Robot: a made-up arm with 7 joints. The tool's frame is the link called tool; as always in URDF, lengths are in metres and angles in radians. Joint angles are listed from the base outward. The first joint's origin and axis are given. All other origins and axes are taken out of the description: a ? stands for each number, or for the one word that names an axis. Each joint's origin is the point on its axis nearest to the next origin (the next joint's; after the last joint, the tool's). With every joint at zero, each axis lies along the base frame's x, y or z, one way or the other. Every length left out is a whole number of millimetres.
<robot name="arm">
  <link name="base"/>
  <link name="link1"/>
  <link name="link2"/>
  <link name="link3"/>
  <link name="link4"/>
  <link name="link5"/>
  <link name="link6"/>
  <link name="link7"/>
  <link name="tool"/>
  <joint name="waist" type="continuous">
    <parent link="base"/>
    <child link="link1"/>
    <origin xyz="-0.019 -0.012 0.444"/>
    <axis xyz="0 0 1"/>
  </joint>
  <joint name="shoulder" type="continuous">
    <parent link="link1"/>
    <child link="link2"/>
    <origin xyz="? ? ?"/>
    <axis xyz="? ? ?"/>
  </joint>
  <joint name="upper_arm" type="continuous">
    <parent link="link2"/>
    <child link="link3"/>
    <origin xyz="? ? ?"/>
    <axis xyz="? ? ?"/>
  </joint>
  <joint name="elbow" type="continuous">
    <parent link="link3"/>
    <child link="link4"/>
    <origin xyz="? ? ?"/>
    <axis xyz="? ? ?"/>
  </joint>
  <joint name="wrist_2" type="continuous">
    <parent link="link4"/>
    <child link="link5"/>
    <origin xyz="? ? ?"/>
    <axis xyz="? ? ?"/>
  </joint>
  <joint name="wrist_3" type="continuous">
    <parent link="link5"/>
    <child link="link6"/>
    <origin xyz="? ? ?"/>
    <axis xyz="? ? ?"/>
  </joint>
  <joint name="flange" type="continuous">
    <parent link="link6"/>
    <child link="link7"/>
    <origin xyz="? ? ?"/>
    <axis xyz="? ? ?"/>
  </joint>
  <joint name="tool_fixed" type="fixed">
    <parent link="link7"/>
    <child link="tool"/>
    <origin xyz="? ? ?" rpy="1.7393 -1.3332 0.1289"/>
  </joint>
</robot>
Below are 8 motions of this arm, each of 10 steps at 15 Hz.
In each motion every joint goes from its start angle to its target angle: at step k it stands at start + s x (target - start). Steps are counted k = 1, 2, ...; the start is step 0. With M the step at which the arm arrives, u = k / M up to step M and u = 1 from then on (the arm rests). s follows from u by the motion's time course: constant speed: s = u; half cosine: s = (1 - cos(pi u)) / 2; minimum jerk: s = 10 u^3 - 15 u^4 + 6 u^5.
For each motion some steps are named. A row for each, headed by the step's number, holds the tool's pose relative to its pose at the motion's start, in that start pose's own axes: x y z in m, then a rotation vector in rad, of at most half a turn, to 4 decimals.
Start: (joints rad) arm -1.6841 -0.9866 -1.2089 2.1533 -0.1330 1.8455 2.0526
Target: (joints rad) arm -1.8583 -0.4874 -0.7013 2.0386 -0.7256 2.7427 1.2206
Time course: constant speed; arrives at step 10
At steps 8, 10:
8: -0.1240 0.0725 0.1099 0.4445 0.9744 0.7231
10: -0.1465 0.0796 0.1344 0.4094 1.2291 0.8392

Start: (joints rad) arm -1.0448 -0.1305 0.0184 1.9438 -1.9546 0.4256 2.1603
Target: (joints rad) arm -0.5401 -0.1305 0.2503 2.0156 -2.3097 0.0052 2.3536
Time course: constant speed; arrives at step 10
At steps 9, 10:
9: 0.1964 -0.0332 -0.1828 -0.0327 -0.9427 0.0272
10: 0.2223 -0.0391 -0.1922 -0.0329 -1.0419 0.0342

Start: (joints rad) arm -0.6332 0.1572 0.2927 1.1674 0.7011 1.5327 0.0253
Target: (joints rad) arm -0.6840 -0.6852 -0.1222 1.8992 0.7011 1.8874 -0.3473
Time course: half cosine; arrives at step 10
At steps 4, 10:
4: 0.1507 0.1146 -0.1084 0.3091 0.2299 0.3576
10: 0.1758 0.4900 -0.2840 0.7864 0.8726 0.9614

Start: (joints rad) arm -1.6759 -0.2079 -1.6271 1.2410 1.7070 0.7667 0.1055
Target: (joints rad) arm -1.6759 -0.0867 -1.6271 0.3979 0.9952 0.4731 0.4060
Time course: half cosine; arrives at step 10
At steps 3, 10:
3: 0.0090 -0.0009 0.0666 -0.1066 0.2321 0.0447
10: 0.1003 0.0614 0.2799 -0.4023 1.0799 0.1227

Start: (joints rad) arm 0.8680 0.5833 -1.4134 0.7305 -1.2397 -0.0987 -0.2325
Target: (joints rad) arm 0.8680 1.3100 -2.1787 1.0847 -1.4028 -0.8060 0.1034
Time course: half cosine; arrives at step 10
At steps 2, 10:
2: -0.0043 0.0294 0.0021 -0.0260 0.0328 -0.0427
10: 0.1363 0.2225 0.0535 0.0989 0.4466 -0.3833

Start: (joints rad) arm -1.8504 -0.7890 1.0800 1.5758 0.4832 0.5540 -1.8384
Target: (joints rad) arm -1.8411 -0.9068 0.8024 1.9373 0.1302 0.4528 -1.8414
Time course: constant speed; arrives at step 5
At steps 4, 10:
4: 0.1644 0.0441 0.0772 0.2126 0.3248 -0.4829
10: 0.2093 0.0433 0.0886 0.2687 0.3986 -0.6119

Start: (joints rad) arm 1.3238 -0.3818 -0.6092 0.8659 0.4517 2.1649 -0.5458
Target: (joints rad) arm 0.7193 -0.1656 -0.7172 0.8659 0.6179 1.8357 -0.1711
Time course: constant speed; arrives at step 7
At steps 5, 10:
5: 0.0330 0.1748 0.0794 -0.4801 -0.1891 0.6605
10: 0.0183 0.2533 0.1019 -0.6706 -0.3074 0.9232

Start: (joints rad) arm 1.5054 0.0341 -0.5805 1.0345 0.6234 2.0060 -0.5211
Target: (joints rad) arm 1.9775 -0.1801 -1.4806 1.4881 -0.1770 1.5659 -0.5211
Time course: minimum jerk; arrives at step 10
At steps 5, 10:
5: 0.1127 0.1097 -0.0369 -0.2179 0.5164 0.2286
10: 0.1701 0.2604 -0.0752 -0.5384 0.9210 0.4182

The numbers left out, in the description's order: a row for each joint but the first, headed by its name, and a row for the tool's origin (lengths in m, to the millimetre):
shoulder: xyz 0.019 -0.014 0, axis 0 1 0
upper_arm: xyz 0.024 0 0.112, axis 0 0 1
elbow: xyz 0.054 -0.001 0, axis 0 -1 0
wrist_2: xyz 0.086 0 -0.294, axis 0 0 -1
wrist_3: xyz 0 0.02 0, axis 0 1 0
flange: xyz 0.101 0 -0.068, axis 0 0 -1
tool: xyz -0.016 -0.026 0

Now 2 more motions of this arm.
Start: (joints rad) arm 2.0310 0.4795 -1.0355 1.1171 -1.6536 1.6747 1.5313
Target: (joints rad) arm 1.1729 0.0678 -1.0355 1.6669 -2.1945 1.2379 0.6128
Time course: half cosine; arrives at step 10
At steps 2, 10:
2: -0.0295 -0.0194 0.0038 0.0521 0.0086 -0.0322
10: -0.3962 -0.0464 0.1804 0.5963 0.4055 -0.3845

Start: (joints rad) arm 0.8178 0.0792 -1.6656 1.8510 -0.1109 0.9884 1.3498
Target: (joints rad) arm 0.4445 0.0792 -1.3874 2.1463 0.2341 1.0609 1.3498
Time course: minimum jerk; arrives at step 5
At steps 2, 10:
2: 0.0291 -0.0138 -0.0074 -0.0605 -0.1012 -0.0248
10: 0.0951 -0.0357 -0.0153 -0.1495 -0.3276 -0.0881

